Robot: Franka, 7 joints.
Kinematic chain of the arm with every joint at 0, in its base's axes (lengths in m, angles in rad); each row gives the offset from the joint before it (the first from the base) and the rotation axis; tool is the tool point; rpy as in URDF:
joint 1: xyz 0 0 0.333 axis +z
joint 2: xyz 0 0 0 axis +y
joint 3: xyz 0 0 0.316 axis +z
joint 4: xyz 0.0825 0 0 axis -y
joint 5: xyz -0.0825 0 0.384 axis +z
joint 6: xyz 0 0 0 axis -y
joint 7: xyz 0.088 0 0 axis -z
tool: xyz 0 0 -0.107 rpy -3.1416 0 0
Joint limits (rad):
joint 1: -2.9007..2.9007
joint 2: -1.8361..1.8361
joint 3: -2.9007..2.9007
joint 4: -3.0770..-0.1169
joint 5: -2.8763..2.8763
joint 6: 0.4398..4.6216
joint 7: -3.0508..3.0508
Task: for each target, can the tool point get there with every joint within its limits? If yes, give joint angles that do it. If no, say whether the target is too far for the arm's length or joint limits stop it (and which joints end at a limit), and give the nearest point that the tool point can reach.
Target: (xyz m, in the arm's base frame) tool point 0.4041 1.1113 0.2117
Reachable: no: too far | nearest point 0.2916 0.8020 0.2455 | short by 0.331 m
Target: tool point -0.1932 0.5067 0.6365
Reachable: yes | joints -0.1807 0.3150 2.1842 -1.8880 0.7002 2.1280 0.8620
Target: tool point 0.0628 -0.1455 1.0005
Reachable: yes | joints -1.7253 -0.4647 0.4185 -0.9412 -0.7437 1.0012 -0.0098
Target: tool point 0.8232 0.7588 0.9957
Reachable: no: too far | nearest point 0.5428 0.5004 0.7700 | short by 0.443 m
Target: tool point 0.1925 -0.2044 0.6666
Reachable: yes | joints -2.4357 -1.3985 0.3852 -2.4565 1.6745 0.9664 2.5818
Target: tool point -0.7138 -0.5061 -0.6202
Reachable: no: too far | nearest point -0.4908 -0.3480 -0.2549 | short by 0.456 m
